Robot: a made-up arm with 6 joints. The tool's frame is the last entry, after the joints.
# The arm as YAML. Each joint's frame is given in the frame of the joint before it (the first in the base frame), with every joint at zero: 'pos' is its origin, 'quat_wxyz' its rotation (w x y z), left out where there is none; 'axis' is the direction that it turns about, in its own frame. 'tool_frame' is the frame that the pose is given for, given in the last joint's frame.
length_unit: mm
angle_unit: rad
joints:
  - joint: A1
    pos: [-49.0, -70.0, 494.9]
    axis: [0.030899, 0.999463, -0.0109]
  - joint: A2
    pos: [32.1, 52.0, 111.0]
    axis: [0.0, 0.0, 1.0]
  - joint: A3
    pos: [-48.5, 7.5, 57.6]
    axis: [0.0, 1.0, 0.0]
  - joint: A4
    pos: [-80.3, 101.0, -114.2]
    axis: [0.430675, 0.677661, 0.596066]
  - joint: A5
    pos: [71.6, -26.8, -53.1]
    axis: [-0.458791, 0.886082, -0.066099]
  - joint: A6
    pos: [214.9, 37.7, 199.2]
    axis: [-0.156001, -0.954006, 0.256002]
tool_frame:
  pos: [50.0, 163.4, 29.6]
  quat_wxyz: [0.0, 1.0, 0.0, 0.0]
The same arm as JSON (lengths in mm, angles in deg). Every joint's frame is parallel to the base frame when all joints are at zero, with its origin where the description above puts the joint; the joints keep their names.
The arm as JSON. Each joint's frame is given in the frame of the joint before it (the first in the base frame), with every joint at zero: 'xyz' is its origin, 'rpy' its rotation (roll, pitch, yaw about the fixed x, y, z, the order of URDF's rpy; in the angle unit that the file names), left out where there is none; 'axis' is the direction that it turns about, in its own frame. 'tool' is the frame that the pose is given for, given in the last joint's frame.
{"units": {"length": "mm", "angle": "deg"}, "joints": [
  {"name": "A1", "type": "revolute", "origin": {"xyz": [-49.0, -70.0, 494.9]}, "axis": [0.030899, 0.999463, -0.0109]},
  {"name": "A2", "type": "revolute", "origin": {"xyz": [32.1, 52.0, 111.0]}, "axis": [0.0, 0.0, 1.0]},
  {"name": "A3", "type": "revolute", "origin": {"xyz": [-48.5, 7.5, 57.6]}, "axis": [0.0, 1.0, 0.0]},
  {"name": "A4", "type": "revolute", "origin": {"xyz": [-80.3, 101.0, -114.2]}, "axis": [0.430675, 0.677661, 0.596066]},
  {"name": "A5", "type": "revolute", "origin": {"xyz": [71.6, -26.8, -53.1]}, "axis": [-0.458791, 0.886082, -0.066099]},
  {"name": "A6", "type": "revolute", "origin": {"xyz": [214.9, 37.7, 199.2]}, "axis": [-0.156001, -0.954006, 0.256002]}
], "tool": {"origin": {"xyz": [50.0, 163.4, 29.6], "rpy": [180.0, 0.0, 0.0]}}}

